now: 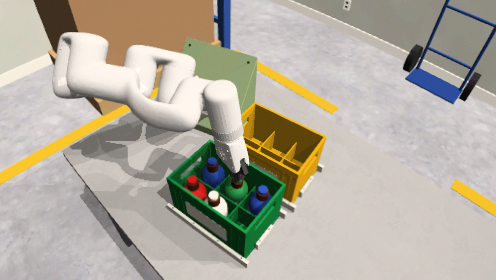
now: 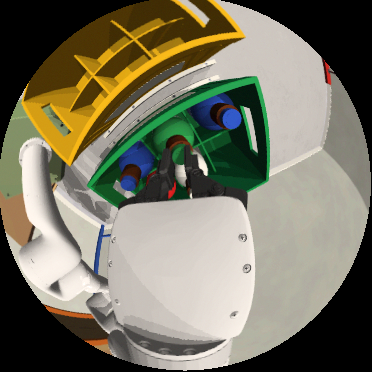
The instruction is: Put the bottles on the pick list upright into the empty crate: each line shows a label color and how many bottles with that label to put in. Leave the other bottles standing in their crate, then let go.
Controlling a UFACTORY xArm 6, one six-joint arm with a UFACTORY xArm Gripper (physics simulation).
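Seen in the pictures: gripper, between the fingertips: (image 1: pixel 237 176) (image 2: pixel 178 155); arm's base, origin of its link: (image 2: pixel 34 154).
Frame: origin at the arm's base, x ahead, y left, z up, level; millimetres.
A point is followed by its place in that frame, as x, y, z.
Note:
The green crate (image 1: pixel 264 231) @(489, -204, -82) (image 2: pixel 268 150) @(490, -225, 60) holds upright bottles. A green bottle (image 1: pixel 236 191) @(374, -211, 9) (image 2: pixel 172 129) @(362, -172, 10) stands in its row nearest the yellow crate (image 1: pixel 291 184) @(462, -70, 0) (image 2: pixel 45 127) @(198, -38, 49), between a blue bottle (image 1: pixel 213 175) @(285, -223, 7) (image 2: pixel 136 159) @(285, -195, 6) on the left and another blue bottle (image 1: pixel 258 203) @(444, -192, 7) (image 2: pixel 210 112) @(420, -164, 16) on the right. A red bottle (image 1: pixel 195 191) @(297, -299, 11) (image 2: pixel 171 191) @(306, -299, 5) and a white bottle (image 1: pixel 217 205) @(377, -284, 16) (image 2: pixel 198 172) stand in the other row. No bottles show in the yellow crate. My gripper (image 1: pixel 239 175) @(360, -194, 49) (image 2: pixel 178 155) @(360, -194, 49) is shut on the green bottle at its cap; the cap is partly hidden.
Pale rails (image 1: pixel 195 226) @(338, -342, -87) run beside the crates. A green box (image 1: pixel 222 67) @(-22, 77, 94) stands behind the arm, near a large brown box (image 1: pixel 145 25). A blue hand truck (image 1: pixel 434 85) stands at the far right. Dividers split both crates. No readable pick list shows.

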